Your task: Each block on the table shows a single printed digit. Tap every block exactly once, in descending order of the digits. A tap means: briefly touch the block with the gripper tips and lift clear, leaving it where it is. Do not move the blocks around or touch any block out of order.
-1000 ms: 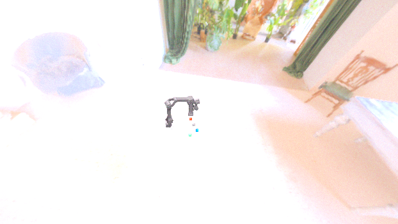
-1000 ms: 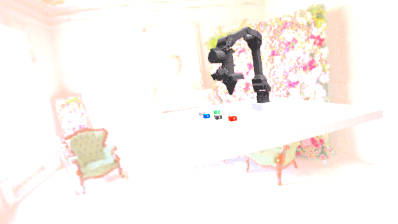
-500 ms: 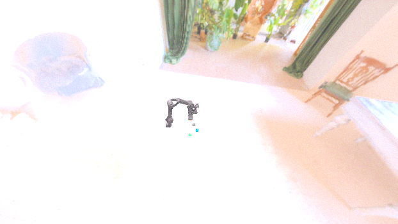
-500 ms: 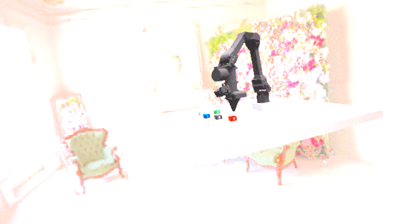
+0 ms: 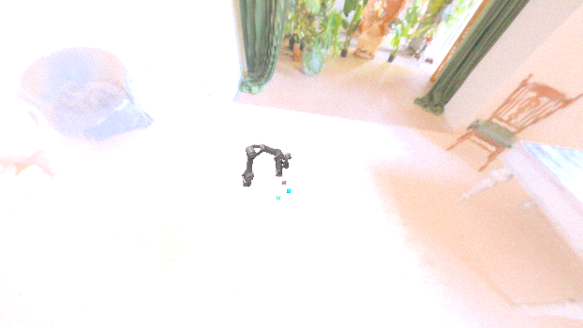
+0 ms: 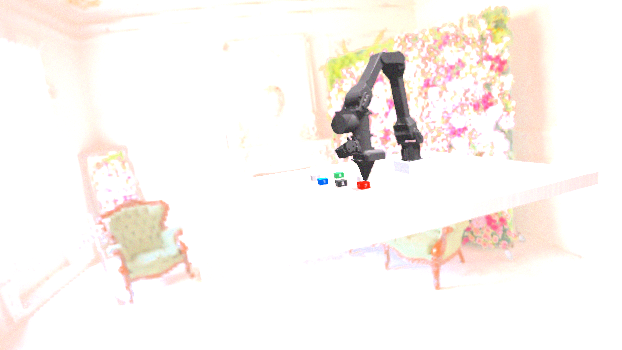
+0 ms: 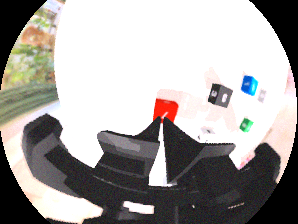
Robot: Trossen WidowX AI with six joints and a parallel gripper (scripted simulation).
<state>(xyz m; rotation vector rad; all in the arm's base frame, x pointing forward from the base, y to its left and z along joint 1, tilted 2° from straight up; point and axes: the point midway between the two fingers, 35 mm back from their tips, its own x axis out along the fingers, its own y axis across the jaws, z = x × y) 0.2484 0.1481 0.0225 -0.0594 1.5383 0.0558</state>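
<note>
My gripper tip is 10 mm short of the red block and 10 mm above it. The rest, counted from my gripper tip: green block 240 mm to the right, 20 mm ahead, 10 mm below; then blue block 170 mm to the right, 100 mm ahead, 10 mm below.
</note>
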